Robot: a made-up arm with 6 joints. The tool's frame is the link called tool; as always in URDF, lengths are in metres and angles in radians. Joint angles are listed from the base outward.
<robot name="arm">
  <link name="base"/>
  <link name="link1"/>
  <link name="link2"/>
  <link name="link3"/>
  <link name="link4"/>
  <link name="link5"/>
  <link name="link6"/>
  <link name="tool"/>
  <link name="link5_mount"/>
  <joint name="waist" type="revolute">
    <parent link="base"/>
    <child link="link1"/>
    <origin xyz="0.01 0.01 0.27" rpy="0 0 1.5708"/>
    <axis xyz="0 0 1"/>
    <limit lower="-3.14" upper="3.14"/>
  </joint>
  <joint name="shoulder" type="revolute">
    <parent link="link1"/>
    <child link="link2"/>
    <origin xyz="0 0 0" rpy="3.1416 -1.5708 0"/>
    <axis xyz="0 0 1"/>
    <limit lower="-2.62" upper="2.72"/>
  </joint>
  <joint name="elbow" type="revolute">
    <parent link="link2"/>
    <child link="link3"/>
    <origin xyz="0.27 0.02 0.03" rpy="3.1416 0 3.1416"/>
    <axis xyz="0 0 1"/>
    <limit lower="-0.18" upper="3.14"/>
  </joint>
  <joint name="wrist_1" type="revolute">
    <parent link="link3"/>
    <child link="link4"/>
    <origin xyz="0 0.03 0" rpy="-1.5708 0 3.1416"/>
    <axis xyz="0 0 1"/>
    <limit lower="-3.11" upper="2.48"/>
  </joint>
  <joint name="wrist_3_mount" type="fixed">
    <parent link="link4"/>
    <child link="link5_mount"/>
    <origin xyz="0.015 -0.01 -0.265" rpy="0 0 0"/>
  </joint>
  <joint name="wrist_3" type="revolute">
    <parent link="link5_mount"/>
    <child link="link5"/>
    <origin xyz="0.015 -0.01 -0.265" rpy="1.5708 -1.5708 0"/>
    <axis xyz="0 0 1"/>
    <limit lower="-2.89" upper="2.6"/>
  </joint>
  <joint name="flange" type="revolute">
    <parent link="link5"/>
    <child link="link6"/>
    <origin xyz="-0.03 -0.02 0.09" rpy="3.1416 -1.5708 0"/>
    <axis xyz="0 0 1"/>
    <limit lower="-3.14" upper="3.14"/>
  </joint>
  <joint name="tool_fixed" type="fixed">
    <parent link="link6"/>
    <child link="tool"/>
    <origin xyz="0.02 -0.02 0" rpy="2.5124 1.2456 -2.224"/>
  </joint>
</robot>
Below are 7 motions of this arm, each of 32 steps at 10 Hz.
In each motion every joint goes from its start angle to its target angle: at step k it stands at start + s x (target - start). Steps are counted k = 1, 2, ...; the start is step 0. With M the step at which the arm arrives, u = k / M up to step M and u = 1 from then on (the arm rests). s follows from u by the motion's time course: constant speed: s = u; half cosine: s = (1 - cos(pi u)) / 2; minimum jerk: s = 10 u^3 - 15 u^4 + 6 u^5.
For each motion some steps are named. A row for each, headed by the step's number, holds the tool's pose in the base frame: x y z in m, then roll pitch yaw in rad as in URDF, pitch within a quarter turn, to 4 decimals.
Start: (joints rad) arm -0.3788 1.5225 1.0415 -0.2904 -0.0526 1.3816
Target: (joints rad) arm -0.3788 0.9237 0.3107 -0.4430 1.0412 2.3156
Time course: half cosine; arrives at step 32
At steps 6, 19, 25, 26, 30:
6: 0.7118 -0.3948 0.0218 -1.2580 0.7294 -0.6026
19: 0.6556 -0.3692 0.0954 -1.6448 0.1255 -0.8868
25: 0.6198 -0.3492 0.1204 -1.7658 -0.1289 -1.0291
26: 0.6151 -0.3464 0.1231 -1.7785 -0.1591 -1.0480
30: 0.6029 -0.3391 0.1295 -1.8090 -0.2355 -1.0985

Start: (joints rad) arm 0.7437 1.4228 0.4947 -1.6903 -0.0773 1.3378
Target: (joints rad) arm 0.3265 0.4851 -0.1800 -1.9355 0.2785 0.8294
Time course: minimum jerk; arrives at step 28
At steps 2, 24, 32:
2: 0.3988 0.3451 -0.2676 0.9313 0.9934 1.4173
24: 0.4854 0.2011 0.0161 1.1772 0.7079 0.4249
32: 0.4849 0.1967 0.0216 1.1869 0.7011 0.4040

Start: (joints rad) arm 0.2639 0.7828 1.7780 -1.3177 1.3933 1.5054
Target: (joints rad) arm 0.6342 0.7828 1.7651 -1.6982 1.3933 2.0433
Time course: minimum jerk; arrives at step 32
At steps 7, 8, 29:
7: 0.5895 0.1168 0.8274 0.9427 -0.2869 -1.0332
8: 0.5885 0.1247 0.8266 0.9285 -0.2756 -1.0128
29: 0.5058 0.3448 0.8090 0.5364 0.0495 -0.4384

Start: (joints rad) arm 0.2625 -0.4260 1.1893 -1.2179 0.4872 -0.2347
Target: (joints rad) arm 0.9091 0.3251 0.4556 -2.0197 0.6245 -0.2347
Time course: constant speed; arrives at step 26
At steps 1, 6, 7, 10, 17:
1: 0.0495 -0.0284 1.1137 -2.2205 -1.2062 -2.3314
6: 0.2386 0.0753 1.0645 -3.1161 -1.3186 -1.1976
7: 0.2708 0.1007 1.0480 2.9544 -1.2993 -0.9396
10: 0.3539 0.1829 0.9867 2.5467 -1.1777 -0.4011
17: 0.4575 0.3874 0.7869 2.2974 -0.7629 0.1234

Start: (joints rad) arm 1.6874 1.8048 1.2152 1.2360 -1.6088 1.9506
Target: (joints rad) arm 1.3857 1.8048 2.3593 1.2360 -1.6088 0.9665
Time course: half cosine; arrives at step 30
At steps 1, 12, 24, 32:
1: -0.0739 0.8306 -0.0519 2.1781 -0.0517 0.0020
12: 0.0131 0.8799 0.1914 2.8868 0.0185 -0.2173
24: 0.1397 0.7303 0.5572 -2.2581 0.3166 -0.3857
32: 0.1521 0.6814 0.6058 -2.0551 0.3694 -0.3749

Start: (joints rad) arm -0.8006 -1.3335 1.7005 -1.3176 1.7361 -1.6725
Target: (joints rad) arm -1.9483 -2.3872 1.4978 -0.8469 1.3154 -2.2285
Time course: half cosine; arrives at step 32
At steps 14, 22, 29, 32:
14: -0.2960 0.7714 0.1603 0.7689 0.5133 -2.3740
22: 0.0306 0.7354 -0.1256 1.3234 0.5171 -2.6923
29: 0.1608 0.6261 -0.2589 1.6066 0.5131 -2.8475
32: 0.1715 0.6117 -0.2720 1.6362 0.5123 -2.8636

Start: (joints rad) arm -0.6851 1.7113 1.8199 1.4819 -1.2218 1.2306
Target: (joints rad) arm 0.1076 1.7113 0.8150 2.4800 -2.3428 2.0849
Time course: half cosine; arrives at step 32
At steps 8, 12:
8: 0.7665 -0.4208 0.3223 -2.9120 -0.2675 -2.1973
12: 0.8280 -0.3106 0.2183 3.0987 -0.4913 -2.1455

